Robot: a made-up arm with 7 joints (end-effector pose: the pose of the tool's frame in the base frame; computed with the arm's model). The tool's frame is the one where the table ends. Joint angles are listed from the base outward.
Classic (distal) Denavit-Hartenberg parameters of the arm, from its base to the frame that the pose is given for. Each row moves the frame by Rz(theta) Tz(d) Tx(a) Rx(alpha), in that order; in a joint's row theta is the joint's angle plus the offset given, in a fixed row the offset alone. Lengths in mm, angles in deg.
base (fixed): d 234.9; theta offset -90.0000; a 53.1; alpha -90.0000
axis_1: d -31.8; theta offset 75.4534; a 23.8; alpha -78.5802
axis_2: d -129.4; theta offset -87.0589; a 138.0; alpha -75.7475
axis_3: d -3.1; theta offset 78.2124; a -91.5; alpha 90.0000
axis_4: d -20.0; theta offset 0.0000; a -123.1; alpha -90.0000
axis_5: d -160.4; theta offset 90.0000; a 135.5; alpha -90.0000
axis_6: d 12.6; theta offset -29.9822; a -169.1; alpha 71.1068
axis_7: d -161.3; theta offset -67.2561; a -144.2; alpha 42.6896
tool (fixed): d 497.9; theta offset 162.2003; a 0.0; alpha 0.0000
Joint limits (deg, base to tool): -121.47..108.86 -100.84..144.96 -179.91..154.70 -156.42..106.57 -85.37..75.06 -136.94..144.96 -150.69..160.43
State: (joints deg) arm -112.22 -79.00 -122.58 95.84 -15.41 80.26 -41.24
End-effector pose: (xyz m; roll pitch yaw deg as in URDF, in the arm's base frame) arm -0.5084 0.2023 0.5323 -22.81 27.59 125.41
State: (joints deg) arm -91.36 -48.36 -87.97 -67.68 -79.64 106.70 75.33
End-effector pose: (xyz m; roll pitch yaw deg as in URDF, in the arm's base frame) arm -0.0113 0.2858 0.1370 -113.71 1.67 19.36
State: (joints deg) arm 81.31 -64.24 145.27 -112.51 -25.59 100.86 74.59
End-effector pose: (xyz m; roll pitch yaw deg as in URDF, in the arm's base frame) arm -0.1978 -0.4275 0.3647 -48.55 -24.56 125.16
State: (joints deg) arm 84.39 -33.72 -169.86 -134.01 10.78 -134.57 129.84
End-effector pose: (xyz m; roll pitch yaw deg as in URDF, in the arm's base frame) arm 0.2138 -0.0428 -0.3555 -175.63 49.46 -40.56
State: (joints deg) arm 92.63 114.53 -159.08 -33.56 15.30 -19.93 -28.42
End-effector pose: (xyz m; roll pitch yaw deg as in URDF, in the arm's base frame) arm 0.0273 -0.3726 -0.4254 -81.66 15.61 -146.09
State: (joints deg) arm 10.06 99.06 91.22 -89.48 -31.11 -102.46 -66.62
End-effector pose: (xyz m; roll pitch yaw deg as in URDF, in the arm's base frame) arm -0.2099 0.4377 -0.3675 146.57 -43.94 172.00
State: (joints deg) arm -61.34 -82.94 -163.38 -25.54 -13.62 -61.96 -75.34
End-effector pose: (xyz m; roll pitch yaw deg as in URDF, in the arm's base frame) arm -0.1407 -0.0519 1.1535 39.22 3.58 -8.67
